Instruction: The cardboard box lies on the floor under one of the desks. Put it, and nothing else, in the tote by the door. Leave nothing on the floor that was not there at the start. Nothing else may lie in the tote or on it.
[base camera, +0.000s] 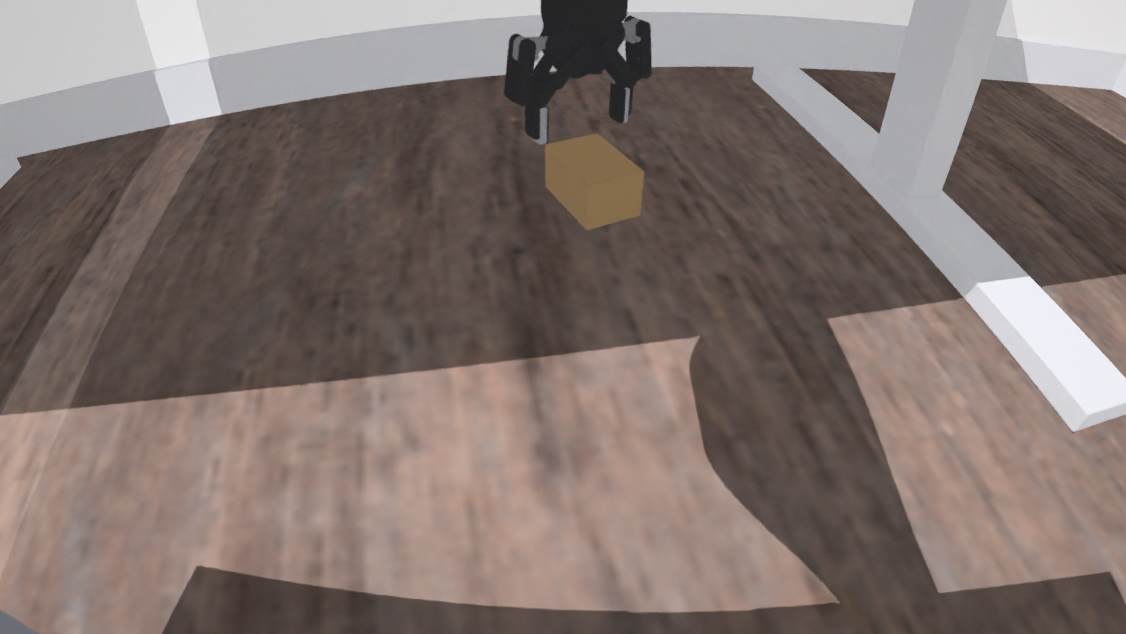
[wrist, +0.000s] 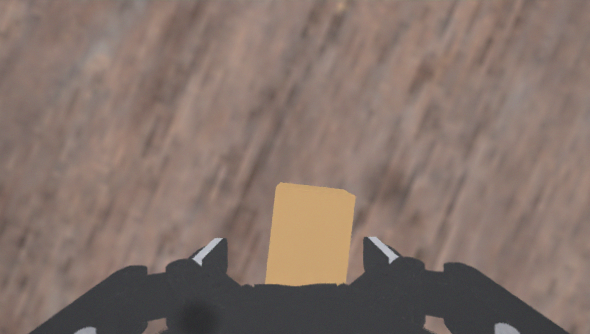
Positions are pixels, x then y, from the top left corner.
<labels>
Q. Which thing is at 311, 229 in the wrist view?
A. A tan cardboard box.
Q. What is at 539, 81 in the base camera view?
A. My gripper.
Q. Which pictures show the tan cardboard box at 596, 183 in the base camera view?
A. The base camera view and the wrist view: all of them.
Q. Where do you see my gripper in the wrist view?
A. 295, 252
</labels>
